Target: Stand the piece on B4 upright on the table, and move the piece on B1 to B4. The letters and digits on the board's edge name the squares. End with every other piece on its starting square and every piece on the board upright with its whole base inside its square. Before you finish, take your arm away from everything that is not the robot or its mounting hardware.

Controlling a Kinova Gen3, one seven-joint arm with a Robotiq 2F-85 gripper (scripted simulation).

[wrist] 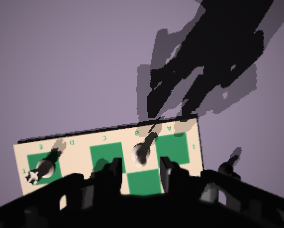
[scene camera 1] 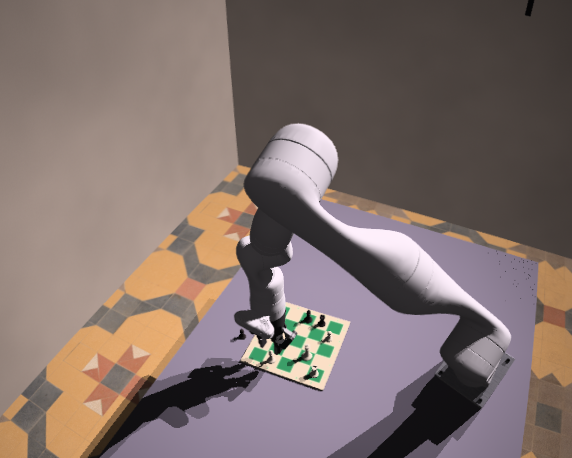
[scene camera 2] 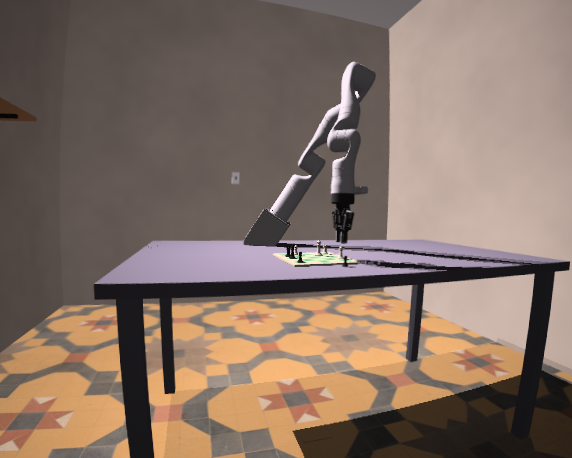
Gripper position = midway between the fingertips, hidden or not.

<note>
I see my gripper (scene camera 2: pixel 341 242) and a chessboard (scene camera 1: pixel 289 364).
The chessboard shows as well in the wrist view (wrist: pixel 87 153) and in scene camera 2 (scene camera 2: pixel 309 259). My gripper is seen too in the wrist view (wrist: pixel 141 167).
</note>
